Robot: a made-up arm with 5 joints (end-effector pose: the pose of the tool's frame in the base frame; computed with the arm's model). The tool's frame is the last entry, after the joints. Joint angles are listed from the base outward.
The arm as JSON. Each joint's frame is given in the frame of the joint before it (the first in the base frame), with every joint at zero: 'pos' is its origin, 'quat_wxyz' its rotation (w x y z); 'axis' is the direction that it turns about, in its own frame. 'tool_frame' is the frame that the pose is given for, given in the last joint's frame.
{
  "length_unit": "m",
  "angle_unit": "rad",
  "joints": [
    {
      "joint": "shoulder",
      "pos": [
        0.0,
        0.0,
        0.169
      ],
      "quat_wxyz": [
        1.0,
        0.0,
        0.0,
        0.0
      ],
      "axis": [
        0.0,
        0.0,
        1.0
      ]
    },
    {
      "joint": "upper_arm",
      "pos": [
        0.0,
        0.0,
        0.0
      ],
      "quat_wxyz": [
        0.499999,
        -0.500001,
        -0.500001,
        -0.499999
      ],
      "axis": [
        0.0,
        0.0,
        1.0
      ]
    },
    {
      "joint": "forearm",
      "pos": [
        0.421,
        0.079,
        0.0
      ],
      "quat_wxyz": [
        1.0,
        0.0,
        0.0,
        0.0
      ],
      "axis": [
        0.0,
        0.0,
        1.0
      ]
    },
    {
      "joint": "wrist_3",
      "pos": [
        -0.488,
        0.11,
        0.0
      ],
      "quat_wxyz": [
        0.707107,
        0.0,
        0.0,
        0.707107
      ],
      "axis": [
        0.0,
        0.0,
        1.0
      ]
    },
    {
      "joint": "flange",
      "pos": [
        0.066,
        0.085,
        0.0
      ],
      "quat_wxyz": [
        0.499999,
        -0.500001,
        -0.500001,
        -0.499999
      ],
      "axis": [
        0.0,
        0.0,
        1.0
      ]
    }
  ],
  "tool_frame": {
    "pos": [
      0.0,
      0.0,
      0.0
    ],
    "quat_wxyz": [
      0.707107,
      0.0,
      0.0,
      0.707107
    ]
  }
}
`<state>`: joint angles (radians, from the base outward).
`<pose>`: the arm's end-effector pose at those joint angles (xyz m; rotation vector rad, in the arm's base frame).
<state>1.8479 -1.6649 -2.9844 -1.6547 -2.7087</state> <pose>0.2333 -0.8202 0.0455 -2.0361 2.3809 0.0296</pose>
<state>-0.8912 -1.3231 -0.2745 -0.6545 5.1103</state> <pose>0.0758 -0.0938 0.5766 0.9223 0.1308 1.0028</pose>
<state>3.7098 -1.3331 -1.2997 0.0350 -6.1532</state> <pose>0.2203 0.1407 0.9316 0.1206 -0.5415 0.6806</pose>
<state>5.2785 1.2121 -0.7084 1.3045 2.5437</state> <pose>0.0990 -0.1558 -0.2818 -0.2961 -1.4355 -1.3379</pose>
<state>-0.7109 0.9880 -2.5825 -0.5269 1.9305</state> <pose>0.6957 -0.5991 0.5570 -0.2923 1.1442 -1.7303</pose>
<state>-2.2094 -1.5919 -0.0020 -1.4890 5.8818</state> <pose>-0.0011 -0.0015 0.4491 0.0367 -0.0467 0.5307</pose>
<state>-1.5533 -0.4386 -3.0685 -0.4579 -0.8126</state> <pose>-0.0086 0.4916 1.0095 -0.7862 0.3053 0.7305</pose>
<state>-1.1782 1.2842 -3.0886 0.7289 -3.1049</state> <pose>0.3755 -0.9069 0.4499 1.2225 1.7587 -0.6901</pose>
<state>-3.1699 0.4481 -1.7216 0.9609 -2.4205</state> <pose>-0.8410 0.0238 0.4158 2.7947 -1.0991 -0.4451</pose>
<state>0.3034 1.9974 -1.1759 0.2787 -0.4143</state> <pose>0.0213 0.0067 -0.5874 -2.4623 -0.9236 1.6102</pose>
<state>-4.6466 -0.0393 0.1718 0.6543 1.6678</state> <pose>-0.0061 0.0932 -0.0122 2.3559 -0.0368 0.0795</pose>
